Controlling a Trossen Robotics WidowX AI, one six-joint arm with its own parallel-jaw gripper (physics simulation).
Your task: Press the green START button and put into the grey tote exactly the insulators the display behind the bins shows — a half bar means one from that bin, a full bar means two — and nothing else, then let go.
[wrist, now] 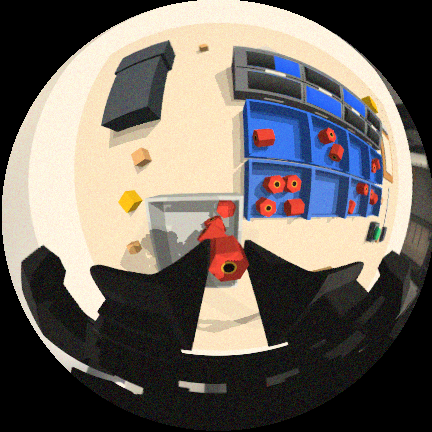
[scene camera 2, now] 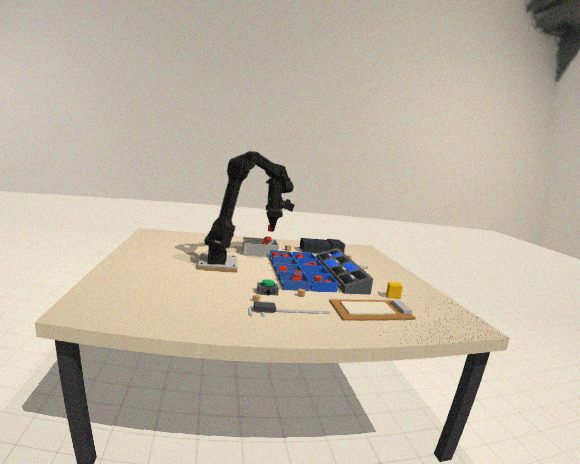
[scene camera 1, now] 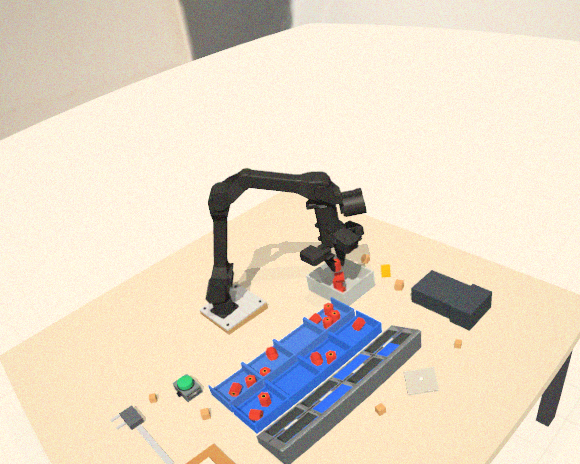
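Where they show: gripper, fingertip midpoint: (wrist: 226,244) (scene camera 2: 272,230) (scene camera 1: 337,268); arm's base at its link origin: (scene camera 2: 216,261) (scene camera 1: 224,308).
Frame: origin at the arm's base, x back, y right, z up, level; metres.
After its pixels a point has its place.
Observation:
My gripper (scene camera 1: 338,262) @[x -0.253, y -0.230, z 0.093 m] (scene camera 2: 271,227) @[x -0.253, y -0.230, z 0.093 m] (wrist: 226,244) @[x -0.253, y -0.230, z 0.093 m] is shut on a red insulator (wrist: 228,260) @[x -0.251, y -0.230, z 0.113 m] and holds it above the grey tote (scene camera 1: 320,289) @[x -0.189, y -0.212, z 0.006 m] (scene camera 2: 252,248) @[x -0.169, y -0.213, z 0.011 m] (wrist: 155,235) @[x -0.235, y -0.334, z 0.023 m]. Red insulators (scene camera 1: 339,282) (scene camera 2: 267,240) (wrist: 226,208) lie in the tote; the held one partly hides them in the wrist view. The blue bins (scene camera 1: 295,382) (scene camera 2: 300,287) (wrist: 327,192) hold several red insulators, and some compartments are empty. The display (scene camera 1: 345,395) @[x -0.518, y 0.079, z 0.037 m] (scene camera 2: 361,286) @[x -0.469, y 0.270, z 0.006 m] (wrist: 241,75) @[x -0.476, y -0.180, z 0.014 m] behind them shows blue bars, some full and one half in the wrist view. The green START button (scene camera 1: 186,382) @[x -0.159, y 0.264, z 0.018 m] (scene camera 2: 268,283) @[x -0.146, y 0.282, z 0.014 m] (wrist: 378,233) @[x -0.151, y 0.262, z 0.018 m] stands beside the bins.
A dark block-shaped object (scene camera 1: 450,299) @[x -0.548, y -0.332, z 0.030 m] (scene camera 2: 320,245) @[x -0.506, y -0.315, z 0.018 m] (wrist: 135,90) @[x -0.473, y -0.346, z 0.030 m] stands beyond the tote. Small wooden cubes (scene camera 1: 398,285) @[x -0.368, y -0.348, z -0.003 m] (wrist: 141,157) @[x -0.358, y -0.350, z 0.000 m] and a yellow block (scene camera 1: 385,270) @[x -0.298, y -0.383, z 0.002 m] (wrist: 130,201) @[x -0.290, y -0.381, z 0.004 m] lie near it. A caliper (scene camera 1: 132,417) @[x -0.120, y 0.422, z -0.004 m] (scene camera 2: 265,307) @[x -0.109, y 0.441, z -0.006 m] and a wooden frame (scene camera 1: 212,452) @[x -0.352, y 0.353, z -0.016 m] (scene camera 2: 340,310) @[x -0.334, y 0.435, z -0.016 m] lie beyond the button.

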